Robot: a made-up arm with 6 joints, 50 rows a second.
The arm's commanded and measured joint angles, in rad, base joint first. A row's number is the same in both.
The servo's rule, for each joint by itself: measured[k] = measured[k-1] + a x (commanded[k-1-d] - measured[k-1]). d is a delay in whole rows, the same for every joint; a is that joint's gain. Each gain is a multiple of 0.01, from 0.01 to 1. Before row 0 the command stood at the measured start. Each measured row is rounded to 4 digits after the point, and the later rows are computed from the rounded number. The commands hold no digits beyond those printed.
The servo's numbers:
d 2
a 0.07 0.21 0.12 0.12 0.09 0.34
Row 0, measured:
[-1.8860 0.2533 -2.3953 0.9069 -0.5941 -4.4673]
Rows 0 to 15, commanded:
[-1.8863 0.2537 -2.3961 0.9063 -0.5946 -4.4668]
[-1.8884 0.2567 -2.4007 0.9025 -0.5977 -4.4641]
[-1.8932 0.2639 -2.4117 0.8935 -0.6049 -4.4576]
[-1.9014 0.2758 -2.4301 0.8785 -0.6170 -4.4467]
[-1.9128 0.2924 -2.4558 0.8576 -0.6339 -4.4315]
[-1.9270 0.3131 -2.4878 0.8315 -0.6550 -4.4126]
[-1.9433 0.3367 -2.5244 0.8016 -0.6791 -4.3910]
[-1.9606 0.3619 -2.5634 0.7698 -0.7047 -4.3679]
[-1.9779 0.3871 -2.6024 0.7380 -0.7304 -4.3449]
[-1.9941 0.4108 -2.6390 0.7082 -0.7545 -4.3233]
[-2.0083 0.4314 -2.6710 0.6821 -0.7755 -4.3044]
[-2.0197 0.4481 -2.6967 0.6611 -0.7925 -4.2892]
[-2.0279 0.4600 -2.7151 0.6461 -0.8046 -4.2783]
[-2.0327 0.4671 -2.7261 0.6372 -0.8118 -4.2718]
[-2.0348 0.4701 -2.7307 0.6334 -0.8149 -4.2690]
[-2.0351 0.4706 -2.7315 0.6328 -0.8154 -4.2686]
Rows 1 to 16, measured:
[-1.8860 0.2533 -2.3953 0.9069 -0.5941 -4.4673]
[-1.8860 0.2533 -2.3953 0.9069 -0.5941 -4.4673]
[-1.8860 0.2534 -2.3954 0.9068 -0.5941 -4.4671]
[-1.8862 0.2541 -2.3960 0.9063 -0.5944 -4.4661]
[-1.8867 0.2562 -2.3979 0.9048 -0.5953 -4.4632]
[-1.8877 0.2603 -2.4018 0.9016 -0.5973 -4.4576]
[-1.8895 0.2670 -2.4083 0.8963 -0.6006 -4.4487]
[-1.8921 0.2767 -2.4178 0.8885 -0.6055 -4.4364]
[-1.8957 0.2893 -2.4306 0.8781 -0.6121 -4.4210]
[-1.9002 0.3045 -2.4465 0.8651 -0.6204 -4.4029]
[-1.9056 0.3218 -2.4652 0.8498 -0.6303 -4.3832]
[-1.9118 0.3405 -2.4861 0.8328 -0.6415 -4.3628]
[-1.9186 0.3596 -2.5083 0.8147 -0.6536 -4.3429]
[-1.9257 0.3782 -2.5309 0.7963 -0.6661 -4.3246]
[-1.9329 0.3954 -2.5530 0.7783 -0.6786 -4.3089]
[-1.9399 0.4105 -2.5738 0.7614 -0.6906 -4.2963]

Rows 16 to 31, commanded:
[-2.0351 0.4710 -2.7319 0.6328 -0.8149 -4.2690]
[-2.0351 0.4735 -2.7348 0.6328 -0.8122 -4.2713]
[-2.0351 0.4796 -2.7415 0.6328 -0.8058 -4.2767]
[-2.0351 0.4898 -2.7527 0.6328 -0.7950 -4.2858]
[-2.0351 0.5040 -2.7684 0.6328 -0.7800 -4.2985]
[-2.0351 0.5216 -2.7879 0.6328 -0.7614 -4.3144]
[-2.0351 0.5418 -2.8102 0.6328 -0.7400 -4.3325]
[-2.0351 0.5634 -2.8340 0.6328 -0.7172 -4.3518]
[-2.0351 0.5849 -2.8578 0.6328 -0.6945 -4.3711]
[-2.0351 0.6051 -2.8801 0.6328 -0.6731 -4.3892]
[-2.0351 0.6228 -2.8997 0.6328 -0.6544 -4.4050]
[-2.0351 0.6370 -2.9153 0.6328 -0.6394 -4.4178]
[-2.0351 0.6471 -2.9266 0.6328 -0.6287 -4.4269]
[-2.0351 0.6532 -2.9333 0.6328 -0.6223 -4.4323]
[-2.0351 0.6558 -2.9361 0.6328 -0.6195 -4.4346]
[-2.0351 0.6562 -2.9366 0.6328 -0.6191 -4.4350]
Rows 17 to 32, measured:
[-1.9465 0.4230 -2.5926 0.7460 -0.7018 -4.2870]
[-1.9527 0.4330 -2.6093 0.7324 -0.7120 -4.2807]
[-1.9585 0.4410 -2.6240 0.7204 -0.7213 -4.2767]
[-1.9639 0.4478 -2.6373 0.7099 -0.7295 -4.2749]
[-1.9689 0.4545 -2.6498 0.7006 -0.7364 -4.2755]
[-1.9735 0.4619 -2.6621 0.6925 -0.7417 -4.2790]
[-1.9778 0.4707 -2.6749 0.6853 -0.7451 -4.2856]
[-1.9818 0.4814 -2.6885 0.6790 -0.7466 -4.2954]
[-1.9855 0.4941 -2.7031 0.6735 -0.7460 -4.3080]
[-1.9890 0.5087 -2.7188 0.6686 -0.7434 -4.3229]
[-1.9922 0.5247 -2.7355 0.6643 -0.7390 -4.3393]
[-1.9952 0.5416 -2.7529 0.6605 -0.7331 -4.3563]
[-1.9980 0.5587 -2.7705 0.6572 -0.7260 -4.3729]
[-2.0006 0.5751 -2.7879 0.6543 -0.7182 -4.3882]
[-2.0030 0.5902 -2.8045 0.6517 -0.7101 -4.4014]
[-2.0052 0.6034 -2.8200 0.6494 -0.7022 -4.4119]

